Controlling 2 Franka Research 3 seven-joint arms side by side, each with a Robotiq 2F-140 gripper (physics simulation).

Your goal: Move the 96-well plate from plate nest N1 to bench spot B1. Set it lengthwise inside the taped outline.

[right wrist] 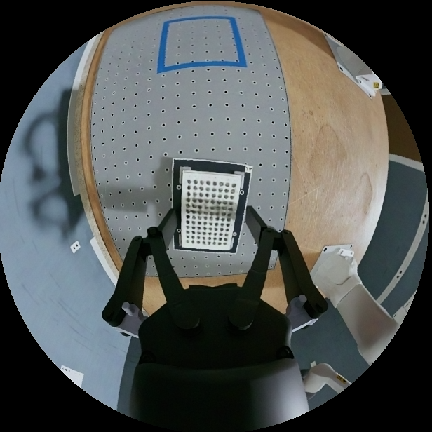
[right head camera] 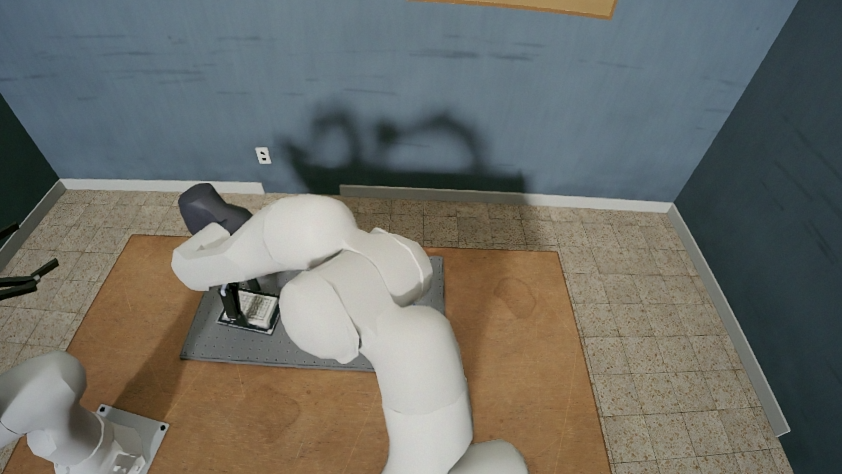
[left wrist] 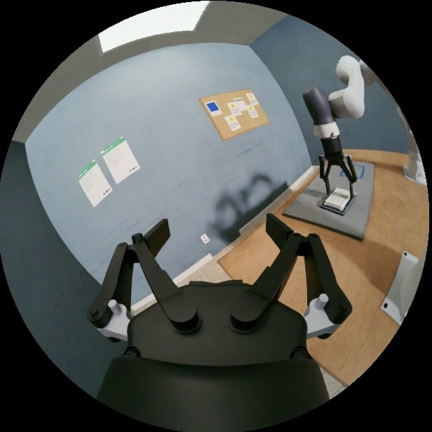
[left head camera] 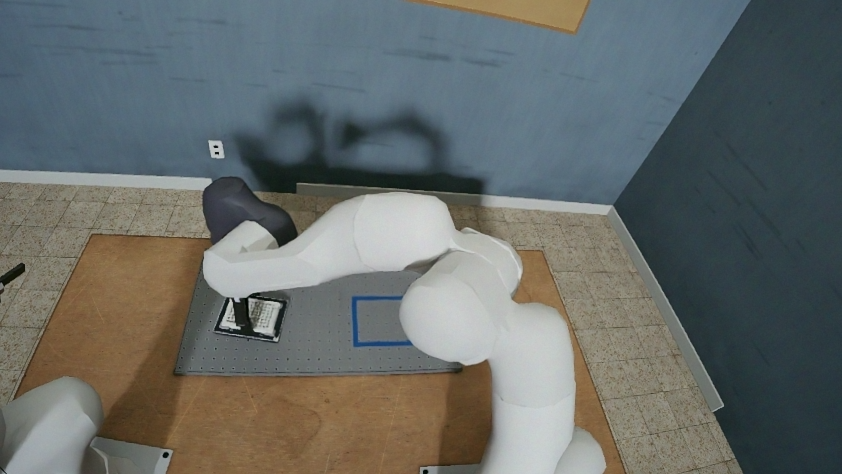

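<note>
The white 96-well plate [left head camera: 266, 315] [right head camera: 262, 307] [left wrist: 338, 199] [right wrist: 210, 192] sits flat in the black plate nest [left head camera: 282, 320] [right wrist: 177, 200]. The blue taped outline [left head camera: 355, 320] [right wrist: 202, 65] lies across the grey board; my right arm hides part of it in the left head camera and all of it in the right head camera. My right gripper [left wrist: 339, 194] [right wrist: 210, 215] is partly narrowed but open, its fingers low on both long sides of the plate. In the right wrist view a small gap shows at each side. My left gripper [left wrist: 216, 225] is open and empty, away from the board.
The perforated grey board [left head camera: 318, 359] [right head camera: 206, 347] [right wrist: 150, 120] lies on the wooden table [left head camera: 329, 412] [right head camera: 512, 353]. My right arm [left head camera: 400, 229] [right head camera: 312, 229] arches over the board. The left arm's base plate [left head camera: 147, 456] [right head camera: 153, 426] is at the lower left. A blue wall stands behind the table.
</note>
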